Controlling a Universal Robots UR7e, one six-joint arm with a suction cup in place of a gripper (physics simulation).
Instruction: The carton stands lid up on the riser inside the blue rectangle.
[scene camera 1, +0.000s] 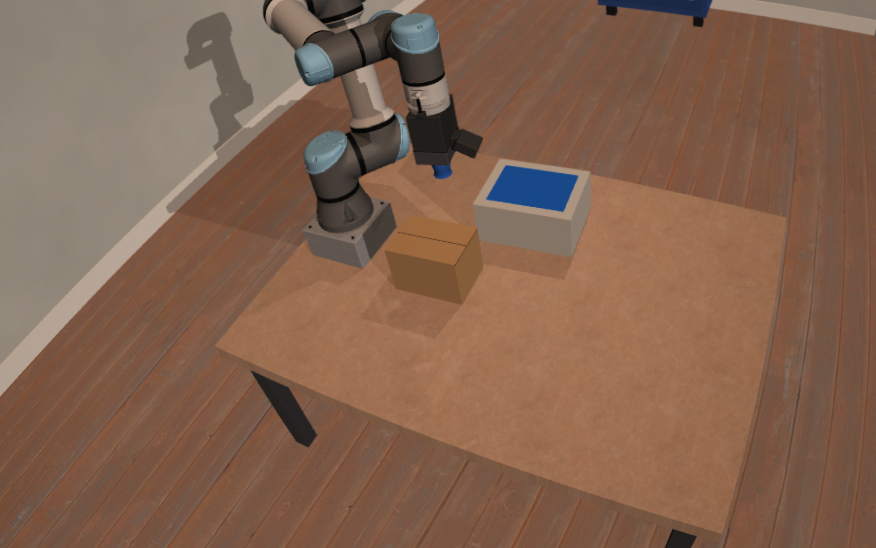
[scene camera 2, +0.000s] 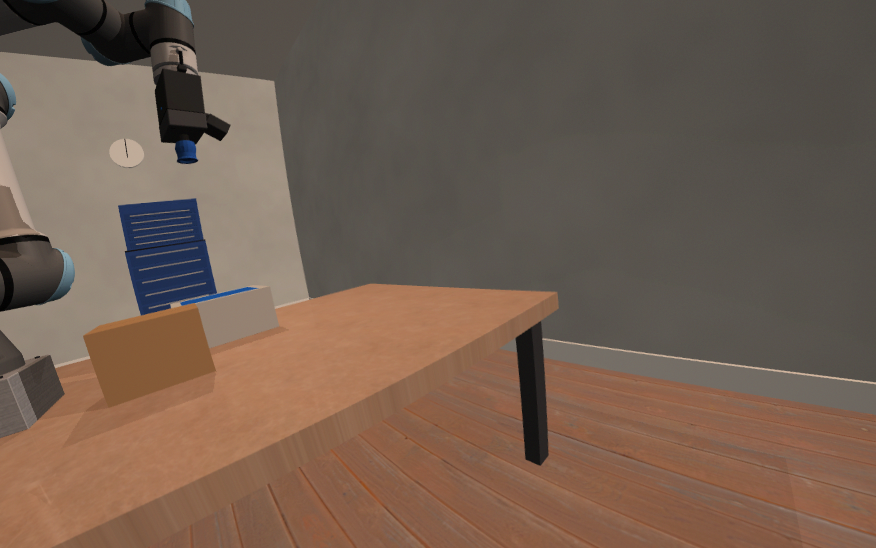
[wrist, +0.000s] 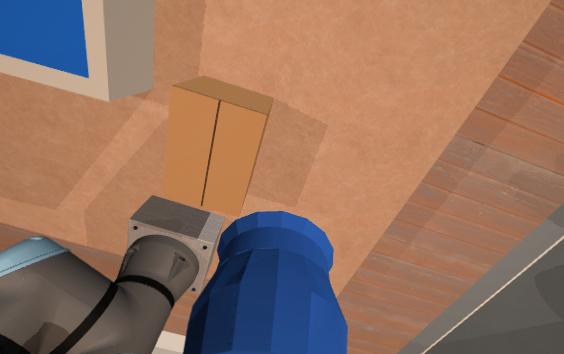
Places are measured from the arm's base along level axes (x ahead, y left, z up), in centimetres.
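Pixels of known places: hand, tool point: (scene camera 1: 443, 173) (scene camera 2: 187, 160) (wrist: 274, 258); arm's base, link origin: (scene camera 1: 345, 214) (wrist: 164, 261).
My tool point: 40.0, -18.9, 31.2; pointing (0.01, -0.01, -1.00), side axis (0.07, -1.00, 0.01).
For each thing: its middle in the pictures, then the offset to it from my tool point, as dx, dy, dz. Level surfaces: height alone.
- brown carton, body centre: (wrist: 220, 144) (scene camera 1: 435, 258) (scene camera 2: 156, 348) -11.3, +9.8, -33.7
- pale grey riser, body centre: (scene camera 1: 534, 205) (scene camera 2: 223, 315) +7.0, +33.8, -34.2
- blue rectangle, body centre: (scene camera 1: 533, 187) (scene camera 2: 218, 295) +7.0, +33.8, -28.2
- wooden table, surface height: dz -40.2
The brown carton (scene camera 1: 426, 274) (scene camera 2: 151, 355) (wrist: 215, 155) stands on the table beside the arm's base, its top with the dark seam line facing up. The pale grey riser (scene camera 1: 524, 231) (scene camera 2: 240, 317) (wrist: 129, 50) stands on the table near the carton, apart from it in scene camera 1. The blue rectangle (scene camera 1: 533, 188) (scene camera 2: 219, 295) (wrist: 40, 35) lies on the riser's top, with no carton on it. My gripper, a blue suction cup (scene camera 1: 442, 174) (scene camera 2: 186, 159) (wrist: 276, 227), is open. It hangs high in the air, well above the carton and riser, touching neither.
The wooden table (scene camera 1: 613, 361) (scene camera 2: 361, 342) (wrist: 380, 75) bears the carton, the riser and the arm's metal base (scene camera 1: 339, 245) (scene camera 2: 29, 394) (wrist: 170, 217). A blue cabinet (scene camera 1: 655, 5) (scene camera 2: 169, 264) stands on the floor beyond the table. A round clock (scene camera 2: 126, 153) hangs on the wall.
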